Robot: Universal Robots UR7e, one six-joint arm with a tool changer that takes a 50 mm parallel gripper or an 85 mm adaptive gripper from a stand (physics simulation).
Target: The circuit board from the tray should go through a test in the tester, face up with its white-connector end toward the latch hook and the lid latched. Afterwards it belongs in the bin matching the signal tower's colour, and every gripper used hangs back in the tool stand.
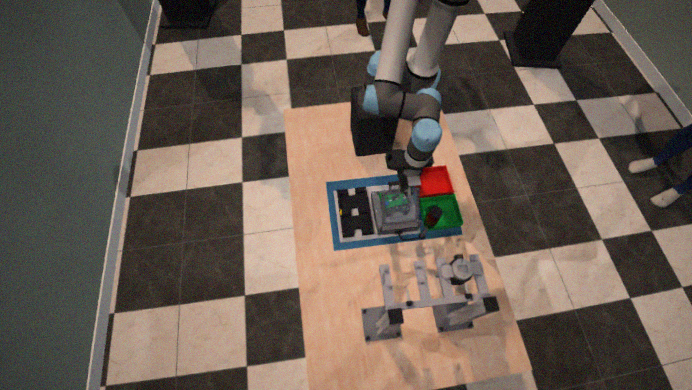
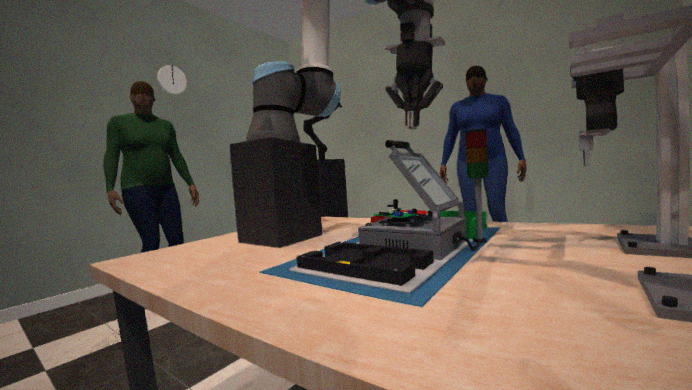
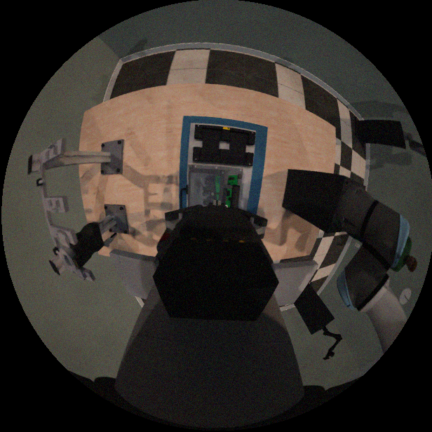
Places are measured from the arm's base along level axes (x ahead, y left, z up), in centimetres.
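Pixels of known places: end effector, tool point: (image 2: pixel 414 38); arm's base, origin of the base link: (image 2: pixel 273 144).
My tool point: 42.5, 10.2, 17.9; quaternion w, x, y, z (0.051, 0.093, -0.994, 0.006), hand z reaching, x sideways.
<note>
For each thing: its top centre in the pictures, then the offset to it from my tool point, as dx, dy, dz. "*": a spot on its surface instead.
- tester, surface spot: (image 2: pixel 400 241) * -0.9, -8.1, -42.0
- small black upright part, surface spot: (image 2: pixel 395 203) * -11.3, +4.5, -36.0
- black tray, surface spot: (image 2: pixel 356 270) * +0.9, -22.8, -43.7
- signal tower, surface spot: (image 2: pixel 476 154) * +7.6, +10.1, -25.4
- red bin, middle of its top: (image 2: pixel 404 213) (image 1: pixel 433 180) -18.6, +18.0, -40.9
- green bin, middle of its top: (image 2: pixel 453 215) (image 1: pixel 441 210) -3.8, +20.5, -40.9
The green circuit board (image 1: pixel 393 200) (image 2: pixel 398 215) (image 3: pixel 233 179) lies in the tester (image 2: pixel 400 241); its connector end is too small to tell. The tester's lid (image 2: pixel 431 186) is tilted part-way open above the board, with its black handle (image 2: pixel 398 145) raised. A small black upright part (image 2: pixel 395 203) stands at the tester edge away from the hinge. My gripper (image 1: pixel 405 189) (image 2: pixel 411 125) (image 3: pixel 217 203) points down above the lid handle, apart from it, fingers together and empty. The black tray (image 1: pixel 347 222) (image 2: pixel 356 270) (image 3: pixel 223 157) holds no board. The signal tower (image 1: pixel 434 215) (image 2: pixel 476 154) shows no clearly lit lamp.
The red bin (image 1: pixel 436 180) and green bin (image 1: pixel 451 215) adjoin the tester, opposite the tray. The tower stands by the green bin. The tool stand (image 1: pixel 430 302) (image 2: pixel 672 120) holds another gripper (image 1: pixel 459 270) (image 2: pixel 601 100) (image 3: pixel 87 244). The arm's black pedestal (image 2: pixel 275 195) stands beside the work area.
</note>
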